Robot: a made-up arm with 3 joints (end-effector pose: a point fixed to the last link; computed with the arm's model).
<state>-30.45 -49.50 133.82</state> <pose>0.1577 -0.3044 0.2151 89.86 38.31 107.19</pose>
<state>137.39 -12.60 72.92</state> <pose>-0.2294 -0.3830 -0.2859 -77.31 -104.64 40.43</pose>
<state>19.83 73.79 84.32</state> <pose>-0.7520 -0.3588 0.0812 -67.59 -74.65 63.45</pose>
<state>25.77 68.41 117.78</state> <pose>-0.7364 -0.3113 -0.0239 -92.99 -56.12 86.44</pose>
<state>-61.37 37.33 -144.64</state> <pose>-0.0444 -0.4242 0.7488 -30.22 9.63 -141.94</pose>
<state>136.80 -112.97 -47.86</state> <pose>0.1082 -0.5954 0.2125 9.95 -22.42 -47.15</pose>
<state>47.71 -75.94 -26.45</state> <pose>0.0694 -0.5885 0.1229 -6.52 27.72 -25.91</pose>
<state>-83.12 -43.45 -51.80</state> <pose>0.2901 -0.5945 0.0661 -56.44 116.23 -28.40</pose>
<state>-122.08 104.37 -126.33</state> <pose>0.2385 -0.4706 0.7356 -19.49 9.86 -125.13</pose>
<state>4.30 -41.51 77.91</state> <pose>0.0804 -0.3720 0.2469 25.24 31.22 74.98</pose>
